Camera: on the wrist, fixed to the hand. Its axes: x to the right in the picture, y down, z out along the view.
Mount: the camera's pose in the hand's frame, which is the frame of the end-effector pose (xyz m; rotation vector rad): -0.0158 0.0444 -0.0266 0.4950 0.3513 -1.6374
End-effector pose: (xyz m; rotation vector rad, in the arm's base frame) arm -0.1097 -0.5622 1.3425 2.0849 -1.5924 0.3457
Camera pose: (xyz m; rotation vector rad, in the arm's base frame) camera -0.1541 -0.5440 1.3675 2.6775 0.6792 0.4247
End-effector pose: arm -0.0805 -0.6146 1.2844 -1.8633 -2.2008 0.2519
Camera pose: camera -0.0283 -0.6234 1.2958 0.3680 -2.2959 0.0821
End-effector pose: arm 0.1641 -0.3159 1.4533 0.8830 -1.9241 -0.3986
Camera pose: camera 0.1733 -0.2717 1.4832 2.5449 -0.5729 -0.6016
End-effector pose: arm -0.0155 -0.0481 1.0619 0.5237 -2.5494 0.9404
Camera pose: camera -0.0167 0.0046 1.0497 1.8690 -0.8539 0.7539
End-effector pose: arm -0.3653 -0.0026 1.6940 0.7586 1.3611 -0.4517
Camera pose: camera -0.3561 0.0448 1.7184 -0.1122 2.0245 -2.0468
